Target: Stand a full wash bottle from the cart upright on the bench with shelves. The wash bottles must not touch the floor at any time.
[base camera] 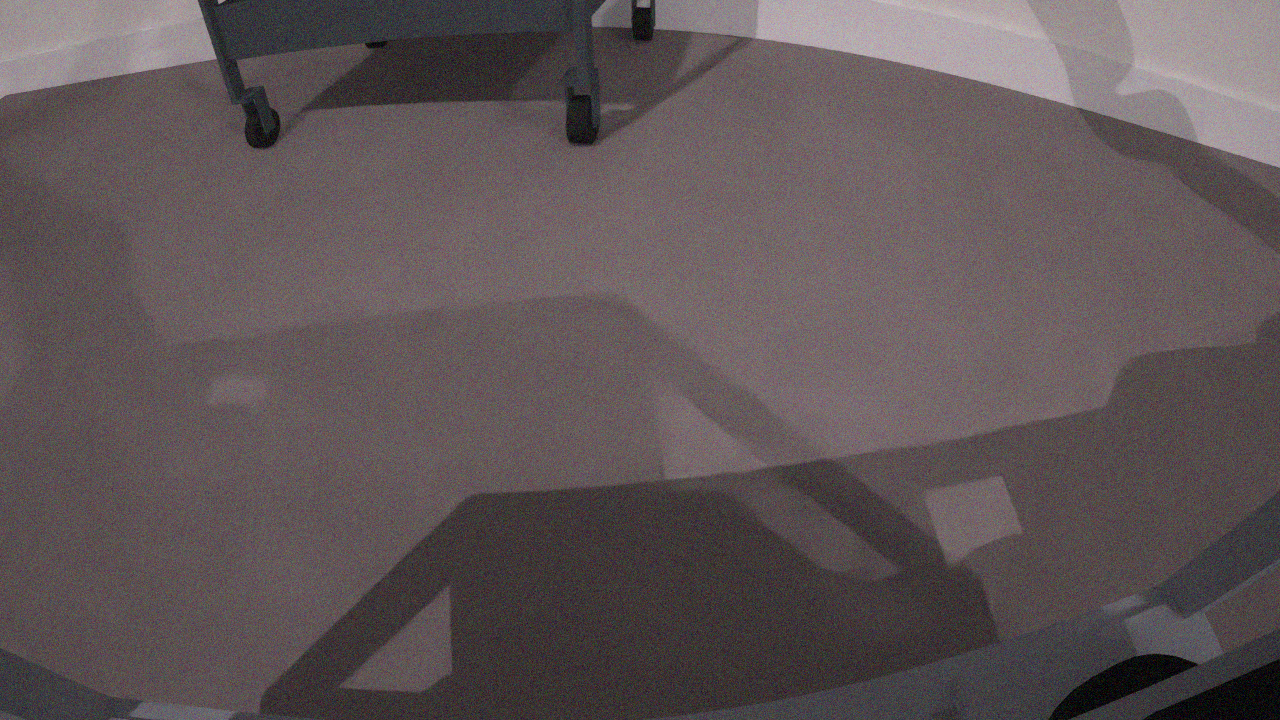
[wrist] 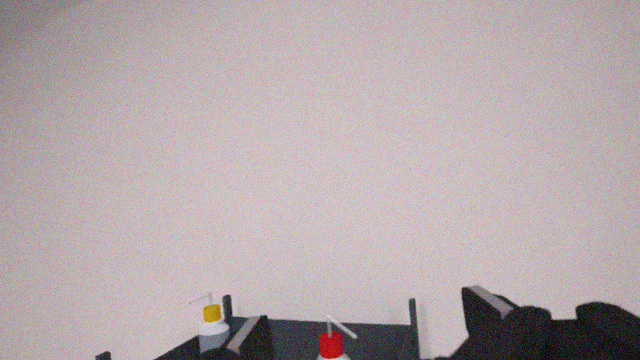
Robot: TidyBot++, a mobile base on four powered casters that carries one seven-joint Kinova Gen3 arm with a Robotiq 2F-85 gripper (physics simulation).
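Note:
A wash bottle with a red cap (wrist: 331, 346) and a bent pale spout shows at the bottom edge of the wrist view; its body is mostly cut off. A wash bottle with a yellow cap (wrist: 212, 314) stands further left, its lower part hidden by the left finger. Both appear upright on the dark grey cart (base camera: 402, 28) (wrist: 380, 341). My gripper (wrist: 366, 324) is open and empty; the red cap appears between and below its fingertips, at a distance I cannot tell. The bench with shelves does not show in either view.
A pale wall (base camera: 904, 46) (wrist: 320, 150) stands behind the cart. In the base camera view, the cart's castors (base camera: 581, 119) rest on the brown-grey floor (base camera: 760, 223), across which broad shadows fall. Part of the robot's own base frame (base camera: 1011, 667) shows along the bottom.

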